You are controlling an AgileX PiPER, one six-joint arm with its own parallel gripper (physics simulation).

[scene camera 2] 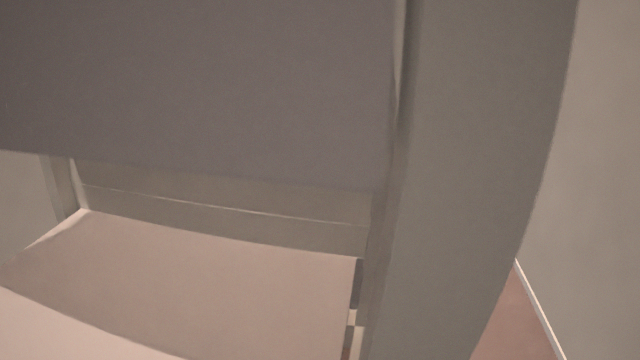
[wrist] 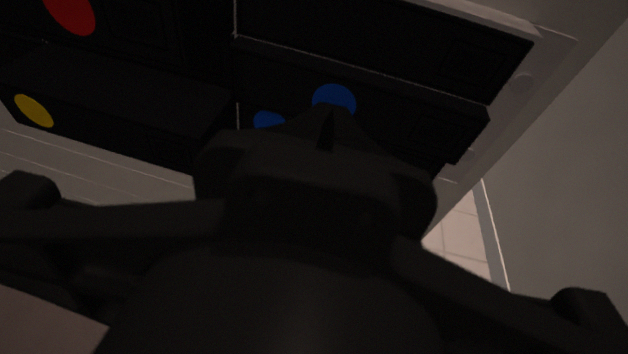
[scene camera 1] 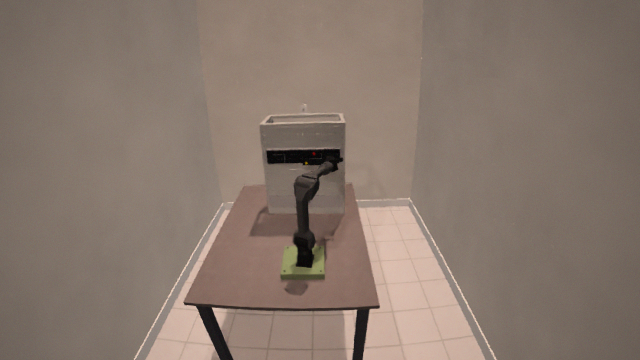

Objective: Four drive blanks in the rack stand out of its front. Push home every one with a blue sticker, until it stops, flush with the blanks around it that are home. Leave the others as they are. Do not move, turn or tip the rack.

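The rack (scene camera 1: 305, 137) (wrist: 542, 60) stands upright at the table's back. My gripper (scene camera 1: 341, 160) (wrist: 328, 125) is shut and empty, its tips at the lower edge of a blue sticker on a dark blank (wrist: 400, 107), seemingly touching it. That blank stands out slightly, with a narrow strip of its top showing. A second blue sticker (wrist: 268, 119) shows just below left, partly behind the gripper; how far its blank stands out is unclear. The yellow-stickered blank (scene camera 1: 306, 163) (wrist: 100, 130) stands out clearly at lower left. A red-stickered blank (scene camera 1: 314, 154) (wrist: 120, 30) sits above it; its depth is unclear.
The arm rises from a green base plate (scene camera 1: 287, 272) on the brown table (scene camera 1: 240, 280). The rack's right border and a wall (wrist: 575, 200) are right of the gripper. Scene camera 2 shows large grey panels (scene camera 2: 475, 150) close up; the blanks do not show there.
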